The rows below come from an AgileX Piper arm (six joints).
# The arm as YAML. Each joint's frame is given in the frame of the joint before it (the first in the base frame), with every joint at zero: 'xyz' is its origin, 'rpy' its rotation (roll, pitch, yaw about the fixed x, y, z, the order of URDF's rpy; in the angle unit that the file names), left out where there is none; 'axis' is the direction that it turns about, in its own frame. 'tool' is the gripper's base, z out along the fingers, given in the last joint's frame.
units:
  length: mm
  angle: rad
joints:
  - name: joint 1
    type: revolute
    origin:
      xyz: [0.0, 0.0, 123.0]
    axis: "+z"
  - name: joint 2
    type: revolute
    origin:
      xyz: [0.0, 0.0, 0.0]
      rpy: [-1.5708, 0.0, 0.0]
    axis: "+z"
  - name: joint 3
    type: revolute
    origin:
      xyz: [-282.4, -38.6, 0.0]
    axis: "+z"
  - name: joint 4
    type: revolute
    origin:
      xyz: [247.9, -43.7, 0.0]
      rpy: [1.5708, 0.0, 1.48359]
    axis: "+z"
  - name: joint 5
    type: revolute
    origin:
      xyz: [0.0, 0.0, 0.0]
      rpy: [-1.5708, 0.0, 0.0]
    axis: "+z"
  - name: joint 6
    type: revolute
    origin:
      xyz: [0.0, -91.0, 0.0]
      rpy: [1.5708, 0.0, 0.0]
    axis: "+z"
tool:
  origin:
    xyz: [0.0, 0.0, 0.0]
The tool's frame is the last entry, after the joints.
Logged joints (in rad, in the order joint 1, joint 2, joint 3, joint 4, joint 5, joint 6), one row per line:
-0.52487, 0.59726, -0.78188, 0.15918, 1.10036, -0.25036
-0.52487, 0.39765, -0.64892, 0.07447, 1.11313, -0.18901
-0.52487, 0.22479, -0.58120, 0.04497, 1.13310, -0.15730
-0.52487, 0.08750, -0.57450, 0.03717, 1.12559, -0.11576
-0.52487, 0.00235, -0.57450, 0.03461, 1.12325, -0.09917
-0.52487, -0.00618, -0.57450, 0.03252, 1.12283, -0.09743
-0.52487, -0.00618, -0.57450, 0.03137, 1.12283, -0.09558
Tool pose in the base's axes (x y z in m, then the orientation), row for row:
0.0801, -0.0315, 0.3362, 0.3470, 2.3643, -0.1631
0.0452, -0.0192, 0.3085, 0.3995, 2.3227, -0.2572
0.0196, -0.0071, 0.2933, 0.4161, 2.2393, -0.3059
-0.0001, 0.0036, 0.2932, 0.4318, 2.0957, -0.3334
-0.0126, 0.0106, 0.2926, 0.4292, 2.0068, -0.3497
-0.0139, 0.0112, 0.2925, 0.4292, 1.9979, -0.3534
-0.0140, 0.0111, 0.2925, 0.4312, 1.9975, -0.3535
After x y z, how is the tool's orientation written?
As a rotation vector, in radians.
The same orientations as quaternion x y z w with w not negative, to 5 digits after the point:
0.13490, 0.91916, -0.06341, 0.36460
0.15615, 0.90785, -0.10053, 0.37593
0.16520, 0.88903, -0.12145, 0.40936
0.17612, 0.85477, -0.13598, 0.46888
0.17789, 0.83178, -0.14494, 0.50546
0.17816, 0.82932, -0.14670, 0.50888
0.17899, 0.82915, -0.14674, 0.50886

